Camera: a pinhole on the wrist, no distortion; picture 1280 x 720 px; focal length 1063.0 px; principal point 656.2 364.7 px. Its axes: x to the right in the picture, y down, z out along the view. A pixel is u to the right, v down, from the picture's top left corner.
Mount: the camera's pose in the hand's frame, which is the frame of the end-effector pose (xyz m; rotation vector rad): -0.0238 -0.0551 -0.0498 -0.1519 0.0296 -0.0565
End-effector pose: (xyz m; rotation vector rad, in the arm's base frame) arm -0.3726 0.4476 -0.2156 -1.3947 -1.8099 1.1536
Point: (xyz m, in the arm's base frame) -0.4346 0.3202 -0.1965
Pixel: outside the picture
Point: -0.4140 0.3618 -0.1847
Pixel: 75 188
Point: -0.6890 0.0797 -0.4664
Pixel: 184 378
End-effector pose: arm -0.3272 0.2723 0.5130 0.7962 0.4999 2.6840
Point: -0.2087 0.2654 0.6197
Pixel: 483 622
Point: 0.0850 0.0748 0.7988
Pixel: outside the picture
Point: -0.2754 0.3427 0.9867
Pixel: 1097 609
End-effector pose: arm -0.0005 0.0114 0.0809 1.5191 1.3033 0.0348
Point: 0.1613 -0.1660 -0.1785
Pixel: 954 75
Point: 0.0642 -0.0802 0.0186
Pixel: 732 437
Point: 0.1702 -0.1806 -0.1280
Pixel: 845 183
